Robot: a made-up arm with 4 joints. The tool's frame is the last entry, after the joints. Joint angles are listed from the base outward.
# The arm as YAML. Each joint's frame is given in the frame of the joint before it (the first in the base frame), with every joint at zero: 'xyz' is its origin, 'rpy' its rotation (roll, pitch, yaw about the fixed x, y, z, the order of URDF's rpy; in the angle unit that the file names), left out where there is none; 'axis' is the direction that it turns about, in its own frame. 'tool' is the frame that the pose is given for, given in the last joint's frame.
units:
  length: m
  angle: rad
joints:
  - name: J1
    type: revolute
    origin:
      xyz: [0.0, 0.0, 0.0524]
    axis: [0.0, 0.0, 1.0]
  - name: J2
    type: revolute
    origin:
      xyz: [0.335, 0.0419, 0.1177]
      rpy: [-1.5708, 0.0, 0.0]
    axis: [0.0, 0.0, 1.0]
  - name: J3
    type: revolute
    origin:
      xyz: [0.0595, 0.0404, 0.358]
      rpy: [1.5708, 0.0, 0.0]
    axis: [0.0, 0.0, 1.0]
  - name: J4
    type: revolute
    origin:
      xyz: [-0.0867, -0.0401, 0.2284]
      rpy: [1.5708, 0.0, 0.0]
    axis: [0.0, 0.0, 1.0]
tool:
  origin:
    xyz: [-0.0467, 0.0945, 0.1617]
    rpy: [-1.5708, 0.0, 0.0]
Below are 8 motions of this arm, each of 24 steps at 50 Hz.
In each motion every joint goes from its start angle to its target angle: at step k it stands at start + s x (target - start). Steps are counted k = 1, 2, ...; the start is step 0. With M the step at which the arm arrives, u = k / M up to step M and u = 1 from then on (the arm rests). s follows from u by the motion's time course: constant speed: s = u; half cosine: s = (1 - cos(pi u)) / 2; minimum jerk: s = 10 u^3 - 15 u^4 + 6 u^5.
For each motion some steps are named. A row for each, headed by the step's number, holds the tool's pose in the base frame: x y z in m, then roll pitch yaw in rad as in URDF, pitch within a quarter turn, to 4 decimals.
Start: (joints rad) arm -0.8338 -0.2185 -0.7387 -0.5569
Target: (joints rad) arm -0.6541 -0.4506 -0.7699 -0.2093
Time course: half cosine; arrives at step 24
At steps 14, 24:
14: 0.2793 0.1829 0.3895 0.2483 0.0658 -1.4285
24: 0.2528 0.2264 0.3608 0.3103 -0.1191 -1.4097

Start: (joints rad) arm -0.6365 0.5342 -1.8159 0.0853
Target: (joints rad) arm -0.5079 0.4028 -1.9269 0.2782
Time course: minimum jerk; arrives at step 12
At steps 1, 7, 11, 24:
1: 0.6608 0.2407 0.4614 -0.5273 -0.1987 -2.3756
7: 0.6389 0.3198 0.4507 -0.4499 -0.3272 -2.3191
11: 0.6245 0.3591 0.4442 -0.4098 -0.3932 -2.2981
24: 0.6243 0.3597 0.4441 -0.4092 -0.3942 -2.2979

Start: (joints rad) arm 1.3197 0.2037 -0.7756 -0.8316
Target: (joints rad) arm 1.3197 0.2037 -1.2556 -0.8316
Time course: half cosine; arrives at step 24
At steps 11, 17, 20, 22, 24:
11: -0.2535 0.3338 0.4777 -0.2841 0.9259 0.1159
17: -0.2902 0.3336 0.4797 -0.2999 0.8914 -0.0704
20: -0.3029 0.3350 0.4800 -0.3028 0.8790 -0.1331
22: -0.3078 0.3358 0.4801 -0.3036 0.8742 -0.1572
24: -0.3095 0.3360 0.4802 -0.3038 0.8726 -0.1654

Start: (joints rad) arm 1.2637 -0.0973 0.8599 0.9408
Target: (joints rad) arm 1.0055 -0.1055 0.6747 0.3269
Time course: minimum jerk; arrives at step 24
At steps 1, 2, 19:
1: 0.0038 0.4212 0.3837 -0.1366 -0.9998 2.2361
2: 0.0042 0.4210 0.3839 -0.1360 -0.9972 2.2334
19: 0.0726 0.3868 0.4345 -0.0737 -0.4468 1.7380

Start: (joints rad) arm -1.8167 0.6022 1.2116 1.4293
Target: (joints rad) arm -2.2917 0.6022 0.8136 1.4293
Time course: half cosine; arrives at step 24
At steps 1, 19, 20, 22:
1: 0.0085 -0.5933 0.1946 1.0356 -0.9070 -1.6029
19: -0.2099 -0.4671 0.2474 0.7229 -0.8686 -2.0772
20: -0.2162 -0.4607 0.2497 0.7104 -0.8672 -2.0968
22: -0.2244 -0.4517 0.2528 0.6933 -0.8654 -2.1238

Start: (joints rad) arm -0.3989 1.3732 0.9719 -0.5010
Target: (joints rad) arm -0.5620 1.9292 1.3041 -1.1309
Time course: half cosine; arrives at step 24
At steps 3, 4, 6, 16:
3: 0.6902 -0.0546 0.0409 1.7174 0.5935 1.6822
4: 0.6894 -0.0546 0.0330 1.7402 0.5743 1.7066
6: 0.6863 -0.0538 0.0117 1.7963 0.5183 1.7685
16: 0.6310 -0.0186 -0.1223 1.9812 0.0082 2.0636

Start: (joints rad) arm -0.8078 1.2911 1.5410 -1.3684
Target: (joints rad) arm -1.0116 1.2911 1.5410 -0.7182
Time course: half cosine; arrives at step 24
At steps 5, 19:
5: 0.7272 -0.2223 -0.0095 1.5230 0.2773 2.0323
19: 0.6598 -0.3845 0.0000 1.3907 0.2172 1.3417

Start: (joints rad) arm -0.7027 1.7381 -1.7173 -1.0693
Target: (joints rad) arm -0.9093 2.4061 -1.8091 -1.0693
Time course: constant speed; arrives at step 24
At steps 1, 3, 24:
1: 0.7754 -0.0661 0.2504 -1.5341 -0.2430 2.9420
3: 0.7781 -0.0810 0.2334 -1.5558 -0.2952 2.9323
24: 0.7516 -0.1953 0.0541 -1.8929 -0.8130 2.9796

